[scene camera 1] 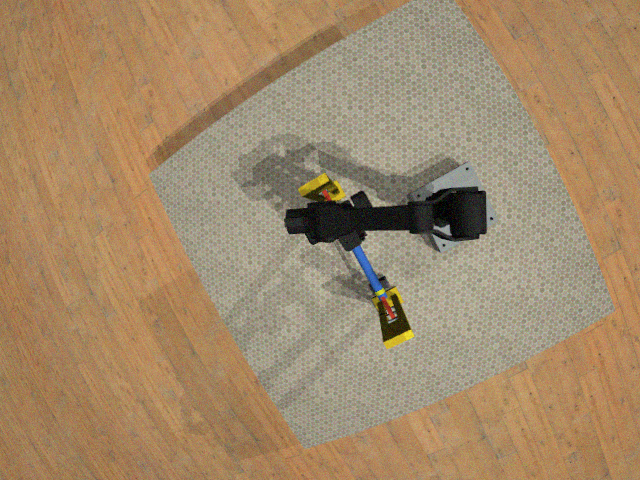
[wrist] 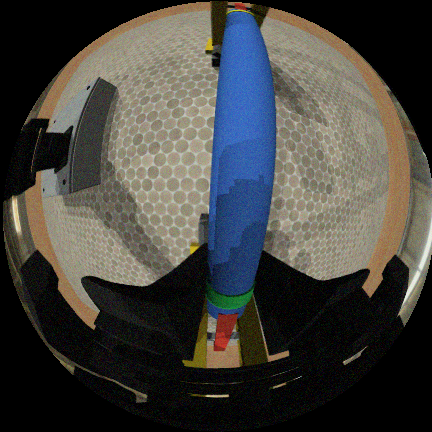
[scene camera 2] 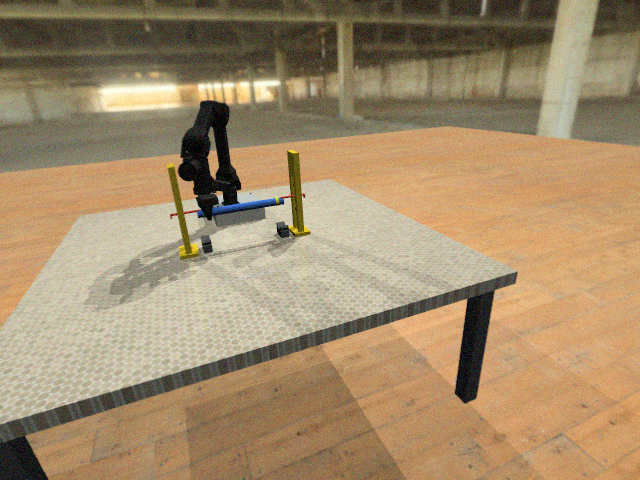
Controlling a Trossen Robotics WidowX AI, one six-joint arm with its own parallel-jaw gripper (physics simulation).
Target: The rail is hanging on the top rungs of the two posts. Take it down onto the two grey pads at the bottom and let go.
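Places are measured from the arm's base along level axes (x right, y ahead, z up), in metres.
Pixels of known places: gripper, fingertip midpoint: (wrist: pixel 227 249) (scene camera 2: pixel 209 219); arm's base, link origin: (scene camera 1: pixel 435 207) (wrist: pixel 61 149) (scene camera 2: pixel 230 203).
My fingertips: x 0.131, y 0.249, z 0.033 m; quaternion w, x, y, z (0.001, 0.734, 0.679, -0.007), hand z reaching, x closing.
Observation:
Ahead of a thing's pixels: the offset from my fingertips to its middle. "spot": to the spot under its first point. Level surfaces: height alone.
The rail, a blue bar @(dy +0.010, dx -0.113, dz +0.023 m) (scene camera 1: pixel 368 271) (scene camera 2: pixel 245 207) (wrist: pixel 242 120) with thin red ends, hangs level, high between two yellow posts. One post @(dy +0.027, dx -0.312, dz +0.042 m) (scene camera 1: pixel 399 338) (scene camera 2: pixel 295 180) is at its yellow-banded end, the other post @(dy -0.005, dx +0.086, dz +0.042 m) (scene camera 1: pixel 313 184) (scene camera 2: pixel 176 193) (wrist: pixel 253 345) at its green-banded end. The red ends pass through the posts; rung contact is too small to tell. My gripper (scene camera 2: pixel 208 211) (wrist: pixel 227 249) is shut on the blue bar beside the green band; its fingertips are hidden under the arm in scene camera 1. Two small dark grey pads @(dy +0.000, dx +0.024, dz -0.086 m) (scene camera 2: pixel 206 243) @(dy +0.022, dx -0.251, dz -0.086 m) (scene camera 2: pixel 282 229) (wrist: pixel 203 227) stand below, just inside the posts.
The arm's grey base plate (scene camera 1: pixel 452 180) (scene camera 2: pixel 240 216) (wrist: pixel 89 135) stands behind the rail in scene camera 2. The post feet @(spot: dy +0.030, dx +0.090, dz -0.087 m) (scene camera 2: pixel 188 251) @(spot: dy +0.060, dx -0.302, dz -0.089 m) (scene camera 2: pixel 299 230) stand close beside the pads on the tiled table @(dz -0.107 m) (scene camera 1: pixel 465 335) (scene camera 2: pixel 310 294). The arm covers part of the rail from above.

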